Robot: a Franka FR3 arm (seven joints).
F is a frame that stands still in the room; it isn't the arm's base.
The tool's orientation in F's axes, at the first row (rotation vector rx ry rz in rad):
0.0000 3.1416 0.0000
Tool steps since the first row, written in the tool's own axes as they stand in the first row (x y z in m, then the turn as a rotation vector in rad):
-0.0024 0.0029 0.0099 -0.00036 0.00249 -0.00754
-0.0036 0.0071 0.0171 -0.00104 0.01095 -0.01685
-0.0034 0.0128 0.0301 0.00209 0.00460 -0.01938
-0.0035 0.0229 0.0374 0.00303 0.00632 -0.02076
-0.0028 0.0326 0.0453 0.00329 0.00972 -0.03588
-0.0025 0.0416 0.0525 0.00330 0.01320 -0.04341
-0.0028 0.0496 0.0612 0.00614 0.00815 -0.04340
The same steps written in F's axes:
0.0024 0.0029 -0.0099 0.00036 0.00249 0.00754
0.0036 0.0071 -0.0171 0.00104 0.01095 0.01685
0.0034 0.0128 -0.0301 -0.00209 0.00460 0.01938
0.0035 0.0229 -0.0374 -0.00303 0.00632 0.02076
0.0028 0.0326 -0.0453 -0.00329 0.00972 0.03588
0.0025 0.0416 -0.0525 -0.00330 0.01320 0.04341
0.0028 0.0496 -0.0612 -0.00614 0.00815 0.04340

